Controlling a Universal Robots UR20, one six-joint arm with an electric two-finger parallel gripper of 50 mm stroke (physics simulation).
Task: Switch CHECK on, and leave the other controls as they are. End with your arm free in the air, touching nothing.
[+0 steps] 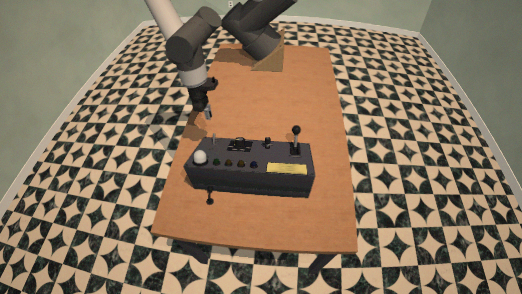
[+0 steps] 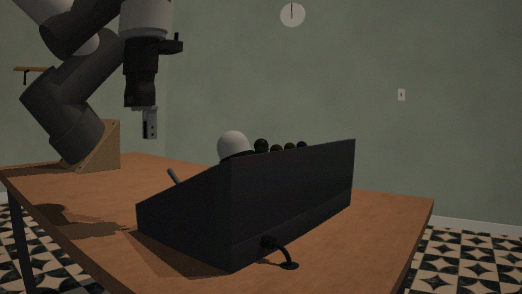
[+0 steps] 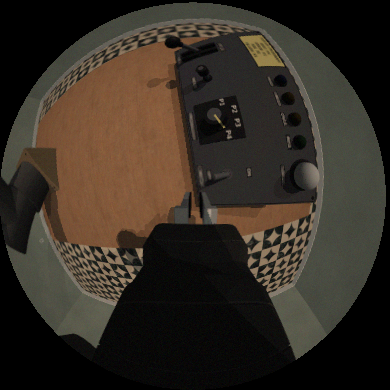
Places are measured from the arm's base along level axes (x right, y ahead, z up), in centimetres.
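Pixels of known places: gripper, fingertip midpoint: (image 1: pixel 209 117) (image 2: pixel 149 138) (image 3: pixel 194 199); arm's base, link origin: (image 1: pixel 267 47) (image 2: pixel 85 143) (image 3: pixel 33 177).
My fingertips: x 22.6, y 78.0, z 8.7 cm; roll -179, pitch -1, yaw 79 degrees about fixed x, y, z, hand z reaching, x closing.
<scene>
For each thing: its top centre in the pictures, then the offset to it from my fingertips. "spot": a spot on its surface instead.
- grey toggle lever, top centre: (image 3: pixel 223 175) (image 2: pixel 174 169) (image 1: pixel 213 135) dz -5.6, dx -1.9, dy +5.6 cm
- mark, surface spot: (image 3: pixel 249 172) spot: dz -7.2, dx -1.6, dy +11.6 cm
- small label, top centre: (image 3: pixel 200 176) dz -11.7, dx -2.1, dy +1.9 cm
- white dome, surface spot: (image 2: pixel 233 145) spot: dz +0.7, dx +1.6, dy +22.6 cm
- P1 P4 rotary knob, top centre: (image 3: pixel 217 111) (image 1: pixel 239 138) dz -5.5, dx -13.9, dy +7.0 cm
- small black-knobbed control, top centre: (image 3: pixel 206 66) dz -4.8, dx -25.9, dy +7.5 cm
- ball-topped lever, top centre: (image 2: pixel 261 138) (image 3: pixel 171 36) (image 1: pixel 296 126) dz -2.1, dx -38.1, dy +1.9 cm
- cable, surface spot: (image 2: pixel 286 253) (image 1: pixel 208 197) spot: dz -16.3, dx -2.3, dy +30.4 cm
A dark sloped console (image 1: pixel 255 184) (image 2: pixel 290 185) (image 3: pixel 260 160) stands on the table. A grey toggle lever (image 1: pixel 214 139) (image 2: pixel 173 176) (image 3: pixel 219 176) stands near its low edge, at the end with the white dome. The lever tilts towards the low edge, away from the ON mark (image 3: pixel 249 172). The small label (image 3: pixel 201 176) beside it is too blurred to read as CHECK. My gripper (image 1: pixel 208 116) (image 2: pixel 150 135) (image 3: pixel 194 199) is nearly closed, with a narrow gap and nothing between the fingers. It hangs in the air above the lever's height, off the console's low edge, apart from the lever.
The console also bears a white dome (image 1: pixel 200 157) (image 2: pixel 233 145) (image 3: pixel 306 176), several coloured buttons, a P1–P4 rotary knob (image 3: pixel 214 115), a small black-knobbed control (image 3: pixel 202 70) and a ball-topped lever (image 1: pixel 296 131) (image 3: pixel 173 42). A cable (image 1: pixel 210 195) (image 2: pixel 286 253) leaves its tall side.
</scene>
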